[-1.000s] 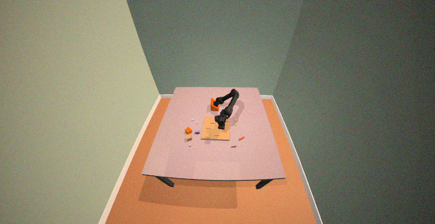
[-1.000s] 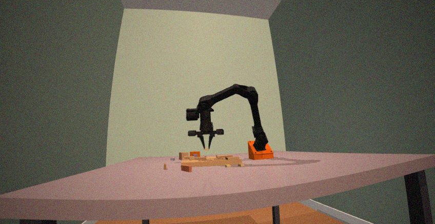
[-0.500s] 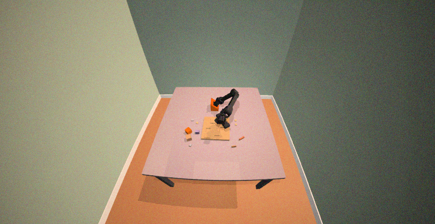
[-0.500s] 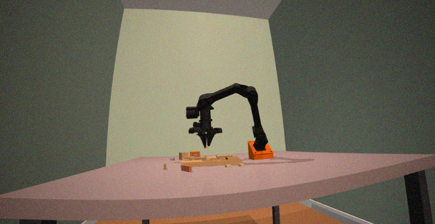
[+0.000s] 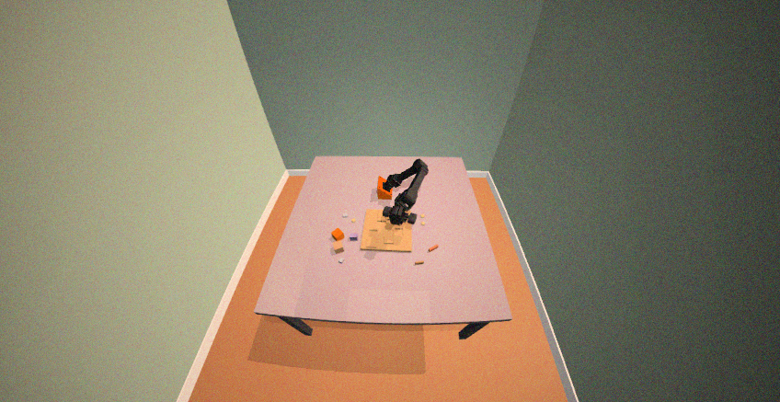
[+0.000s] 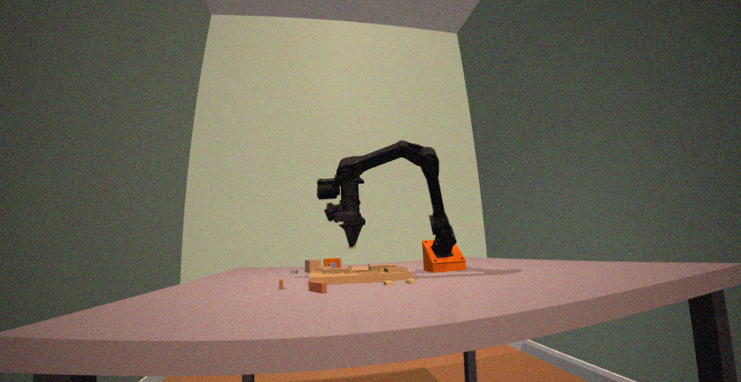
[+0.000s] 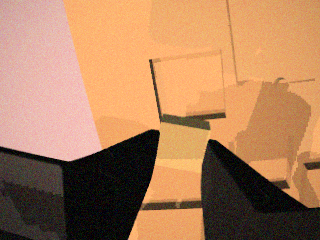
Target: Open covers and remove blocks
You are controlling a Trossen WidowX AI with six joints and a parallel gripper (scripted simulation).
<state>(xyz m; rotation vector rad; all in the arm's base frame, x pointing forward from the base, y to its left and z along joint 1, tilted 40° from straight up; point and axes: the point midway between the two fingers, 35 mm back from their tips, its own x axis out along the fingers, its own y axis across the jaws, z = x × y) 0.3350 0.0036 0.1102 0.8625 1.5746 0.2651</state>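
My gripper tip is 140 mm past the grey block, 350 mm to the left of it and 90 mm above it. Round my gripper tip: purple piece (30 mm ahead, 270 mm to the right, 80 mm below); brown peg (210 mm ahead, 100 mm to the left, 90 mm below); orange peg (120 mm ahead, 190 mm to the left, 90 mm below).
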